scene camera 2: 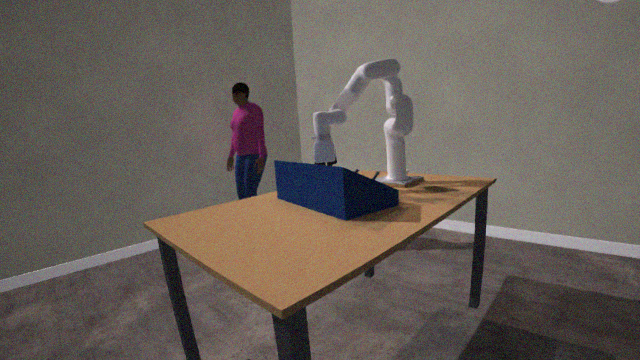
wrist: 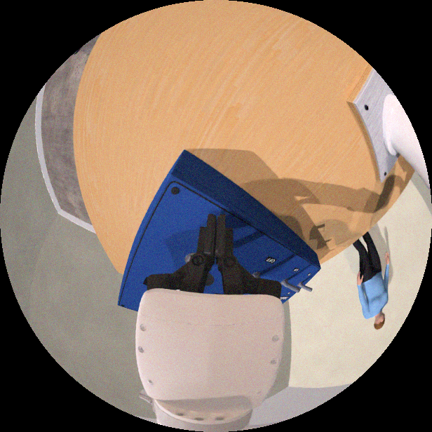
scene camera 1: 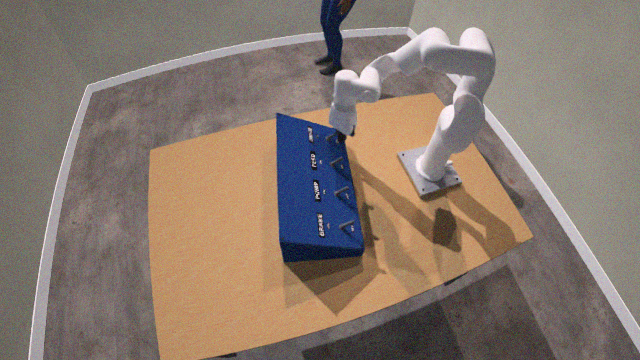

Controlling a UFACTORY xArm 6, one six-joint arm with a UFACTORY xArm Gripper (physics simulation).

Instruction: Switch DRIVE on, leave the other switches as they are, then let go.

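Places are measured from the arm's base along level axes (x ahead, y left, z up), in centimetres.
Pixels of known places: gripper, fingertip midpoint: [scene camera 1: 341, 140]; arm's base at its link origin: [scene camera 2: 397, 178] [scene camera 1: 430, 168].
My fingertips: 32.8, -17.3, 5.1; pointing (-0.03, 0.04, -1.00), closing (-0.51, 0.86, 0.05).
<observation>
For each thing: its top centre in the pictures, then the offset to it from my fingertips, as dx, dy, dz. Level surfaces: height alone.
- DRIVE label at its top centre: [scene camera 1: 310, 133] +12.0, -1.2, +5.3
- DRIVE lever at its top centre: [scene camera 1: 333, 131] +3.8, +0.2, +5.7
- FEED lever at its top centre: [scene camera 1: 338, 157] +5.8, +12.0, +5.7
- PUMP lever at its top centre: [scene camera 1: 343, 187] +7.8, +23.8, +5.7
- BRAKE lever at its top centre: [scene camera 1: 348, 221] +9.7, +35.7, +5.7
- wooden table at its surface level: dz -7.2
A blue sloped switch panel [scene camera 1: 299, 210] [scene camera 2: 310, 182] [wrist: 155, 230] stands on the table. In scene camera 1, the DRIVE label [scene camera 1: 310, 134] is at its far end. The DRIVE lever [scene camera 1: 330, 138] is beside my fingertips and partly hidden by them; whether they touch, and its exact setting, I cannot tell. My gripper [scene camera 1: 342, 137] [wrist: 216, 222] is shut and empty, low over the panel's DRIVE end. In scene camera 2 the panel hides its fingertips. The FEED lever [scene camera 1: 336, 163], PUMP lever [scene camera 1: 341, 192] and BRAKE lever [scene camera 1: 346, 226] stand in a row, apart from my gripper.
The wooden table [scene camera 1: 210, 210] [scene camera 2: 250, 250] [wrist: 175, 75] carries the panel and my arm's base plate [scene camera 1: 434, 187] [scene camera 2: 407, 182] [wrist: 370, 125]. A person in pink [scene camera 2: 247, 130] stands beyond the table. A person in blue [wrist: 374, 295] shows at the right of the wrist view.
</observation>
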